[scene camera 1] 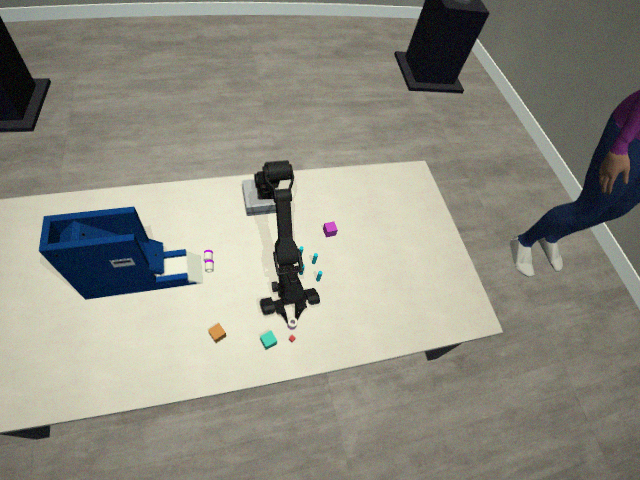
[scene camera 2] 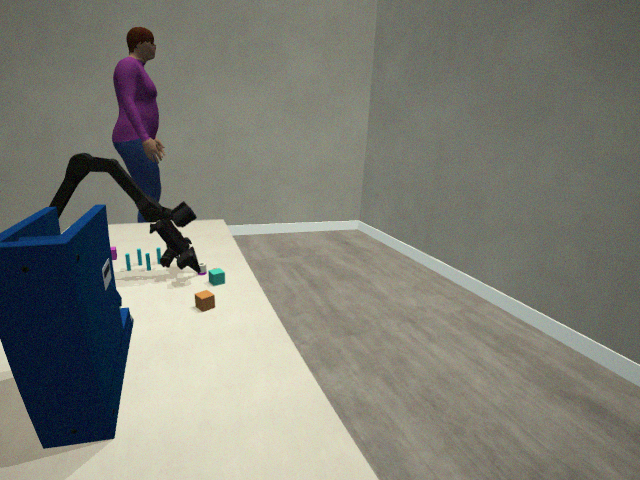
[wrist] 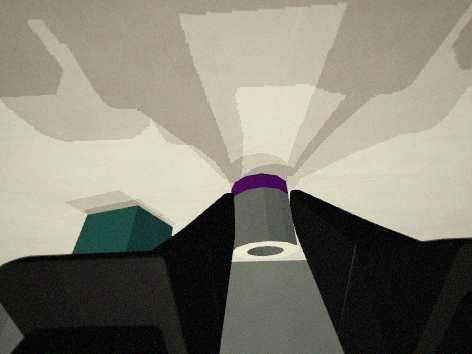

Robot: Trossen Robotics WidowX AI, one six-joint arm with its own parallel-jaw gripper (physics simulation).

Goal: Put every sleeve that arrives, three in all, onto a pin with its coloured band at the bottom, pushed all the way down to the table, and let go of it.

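Observation:
A pale sleeve (scene camera 1: 292,322) (scene camera 2: 202,267) (wrist: 265,217) stands upright near the front table edge, its purple band at the bottom. My gripper (scene camera 1: 292,319) (scene camera 2: 200,270) (wrist: 261,200) is shut on it, one finger on each side, low at the table. Two more sleeves, one sleeve (scene camera 1: 208,255) and another sleeve (scene camera 1: 208,266), lie end to end by the chute mouth, each with its purple band toward the arm-base side of the table. Several bare teal pins stand right of the arm, among them one pin (scene camera 1: 318,275) (scene camera 2: 148,261) and another pin (scene camera 1: 314,258); the arm partly hides others in scene camera 1.
A teal cube (scene camera 1: 268,339) (scene camera 2: 216,276) (wrist: 120,232) and a small red cube (scene camera 1: 292,338) are close to the held sleeve. An orange cube (scene camera 1: 217,332) (scene camera 2: 204,300) is farther left. A magenta cube (scene camera 1: 330,228) is beyond the pins. A blue chute (scene camera 1: 111,263) (scene camera 2: 62,330) stands left.

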